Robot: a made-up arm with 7 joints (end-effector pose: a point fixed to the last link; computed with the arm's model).
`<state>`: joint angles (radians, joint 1 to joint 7).
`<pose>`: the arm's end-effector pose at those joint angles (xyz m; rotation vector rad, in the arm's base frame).
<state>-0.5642 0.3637 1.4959 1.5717 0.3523 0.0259 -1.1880</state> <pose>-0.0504 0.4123 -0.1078 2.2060 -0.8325 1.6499</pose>
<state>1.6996 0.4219 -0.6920 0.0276 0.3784 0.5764 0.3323</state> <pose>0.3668 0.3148 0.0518 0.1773 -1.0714 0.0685</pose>
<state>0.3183 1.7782 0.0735 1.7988 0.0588 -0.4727 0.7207</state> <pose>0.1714 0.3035 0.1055 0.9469 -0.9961 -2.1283</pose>
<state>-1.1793 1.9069 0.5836 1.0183 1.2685 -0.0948 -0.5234</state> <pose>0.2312 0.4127 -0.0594 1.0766 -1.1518 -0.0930</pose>
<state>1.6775 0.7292 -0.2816 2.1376 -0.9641 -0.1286 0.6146</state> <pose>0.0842 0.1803 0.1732 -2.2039 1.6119 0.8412</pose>
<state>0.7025 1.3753 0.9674 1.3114 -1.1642 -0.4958 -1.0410</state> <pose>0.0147 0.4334 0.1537 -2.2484 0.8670 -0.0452</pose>
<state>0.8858 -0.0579 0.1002 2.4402 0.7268 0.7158 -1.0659</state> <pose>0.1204 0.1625 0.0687 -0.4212 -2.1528 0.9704</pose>
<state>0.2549 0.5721 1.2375 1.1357 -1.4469 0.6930 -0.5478</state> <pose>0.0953 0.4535 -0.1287 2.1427 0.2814 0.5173</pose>
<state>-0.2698 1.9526 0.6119 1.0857 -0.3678 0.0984 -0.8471</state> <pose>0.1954 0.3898 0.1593 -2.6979 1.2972 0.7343</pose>
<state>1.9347 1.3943 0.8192 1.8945 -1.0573 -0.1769 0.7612</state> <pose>-0.1520 0.3137 0.0817 2.6522 -1.0043 1.0412</pose>
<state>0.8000 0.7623 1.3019 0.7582 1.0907 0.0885 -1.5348</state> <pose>0.1407 0.4902 -0.0853 -0.1878 -0.1655 2.8630</pose>
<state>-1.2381 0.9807 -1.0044 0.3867 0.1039 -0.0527 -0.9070</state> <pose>-0.2420 0.4405 -0.1267 0.6417 0.4948 -1.6870</pose>
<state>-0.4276 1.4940 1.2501 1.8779 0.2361 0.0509 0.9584</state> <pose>0.1259 0.3081 0.1304 0.9044 -1.3160 -1.4939</pose>
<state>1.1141 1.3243 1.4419 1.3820 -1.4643 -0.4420 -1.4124</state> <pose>-0.1069 0.4338 0.0809 -1.8928 -0.0720 -0.7934</pose>
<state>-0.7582 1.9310 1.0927 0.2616 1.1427 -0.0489 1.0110</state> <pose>0.1436 0.5082 0.1167 0.3900 -1.5624 -0.2795</pose>
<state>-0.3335 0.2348 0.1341 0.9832 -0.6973 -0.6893 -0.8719</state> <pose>0.0586 0.2474 -0.3387 0.9380 -1.5084 -0.3053</pose>
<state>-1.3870 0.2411 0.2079 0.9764 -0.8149 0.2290 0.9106</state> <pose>-0.2636 0.2613 -0.2151 -0.5816 1.0475 -0.5429</pose>
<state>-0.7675 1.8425 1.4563 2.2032 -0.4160 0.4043 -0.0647</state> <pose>0.1370 0.1899 0.1152 -2.1109 1.8980 1.2238</pose>
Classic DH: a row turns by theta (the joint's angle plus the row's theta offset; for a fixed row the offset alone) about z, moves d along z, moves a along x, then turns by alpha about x. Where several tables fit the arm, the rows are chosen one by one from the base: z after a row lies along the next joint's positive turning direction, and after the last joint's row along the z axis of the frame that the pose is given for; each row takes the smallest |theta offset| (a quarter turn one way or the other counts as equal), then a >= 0, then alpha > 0; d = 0 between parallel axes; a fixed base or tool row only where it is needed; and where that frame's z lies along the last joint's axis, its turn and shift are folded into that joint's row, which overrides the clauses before.
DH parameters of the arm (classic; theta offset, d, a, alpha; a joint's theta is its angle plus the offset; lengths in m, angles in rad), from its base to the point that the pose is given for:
base (fixed): 0 0 0 1.5708
joint 1: 1.5708 -0.1524 0 1.5708
joint 2: 1.5708 0 0 1.5708
joint 3: 1.5708 -0.203 0 1.5708
joint 4: 0 0 0 -1.5708
joint 5: 0 -0.2015 0 -1.5708
joint 6: -1.5708 0 0 1.5708
joint 7: 1.5708 0 0 1.5708
tool (fixed): -1.5708 0 0 0

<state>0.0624 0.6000 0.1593 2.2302 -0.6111 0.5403 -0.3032</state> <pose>0.1601 0.2182 -0.0415 1.5113 -1.7529 -0.2229</pose>
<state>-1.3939 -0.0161 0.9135 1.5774 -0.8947 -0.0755 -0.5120</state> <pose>-0.1794 0.3086 -0.1571 1.3665 -0.0156 -0.8314</pose>
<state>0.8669 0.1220 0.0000 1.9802 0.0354 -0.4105 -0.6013</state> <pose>0.2125 0.1673 0.0620 -0.0280 2.9103 -0.7885</pose>
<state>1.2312 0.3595 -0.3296 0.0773 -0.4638 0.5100 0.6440</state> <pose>0.3631 0.2898 -0.1126 0.2263 -0.4841 -0.4222</pose>
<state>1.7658 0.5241 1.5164 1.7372 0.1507 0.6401 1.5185</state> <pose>0.0446 0.4091 0.0198 -0.0752 2.8496 0.1207</pose>
